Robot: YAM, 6 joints.
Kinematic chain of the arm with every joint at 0, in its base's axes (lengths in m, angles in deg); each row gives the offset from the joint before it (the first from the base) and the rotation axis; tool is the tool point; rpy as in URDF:
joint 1: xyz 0 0 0.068 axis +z
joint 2: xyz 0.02 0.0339 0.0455 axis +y
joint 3: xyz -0.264 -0.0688 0 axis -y
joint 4: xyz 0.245 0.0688 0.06 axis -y
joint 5: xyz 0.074 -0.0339 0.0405 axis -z
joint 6: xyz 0.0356 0 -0.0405 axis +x
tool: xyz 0 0 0 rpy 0 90 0
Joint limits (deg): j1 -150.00..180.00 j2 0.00..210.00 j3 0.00..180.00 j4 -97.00..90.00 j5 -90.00..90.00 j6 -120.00..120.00
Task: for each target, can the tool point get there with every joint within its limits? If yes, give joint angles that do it. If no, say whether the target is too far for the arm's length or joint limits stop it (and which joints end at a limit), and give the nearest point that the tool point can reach.
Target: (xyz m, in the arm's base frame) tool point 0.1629 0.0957 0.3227
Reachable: yes | joints 40.75 51.89 31.05 43.40 72.07 56.85
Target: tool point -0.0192 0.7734 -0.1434
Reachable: no: too far | nearest point -0.0152 0.6122 -0.0884 | short by 0.170 m
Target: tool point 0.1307 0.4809 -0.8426
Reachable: no: too far | nearest point 0.0927 0.3412 -0.3648 | short by 0.499 m
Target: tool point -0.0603 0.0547 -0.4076
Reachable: no: joint limits stop it (at a limit: joint 2) | nearest point -0.0783 0.0711 -0.3509 | short by 0.062 m
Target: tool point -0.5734 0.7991 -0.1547
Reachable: no: too far | nearest point -0.3632 0.5061 -0.0543 | short by 0.374 m
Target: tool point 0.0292 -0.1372 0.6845
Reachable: yes | joints -81.95 93.78 135.33 70.70 -15.81 96.65
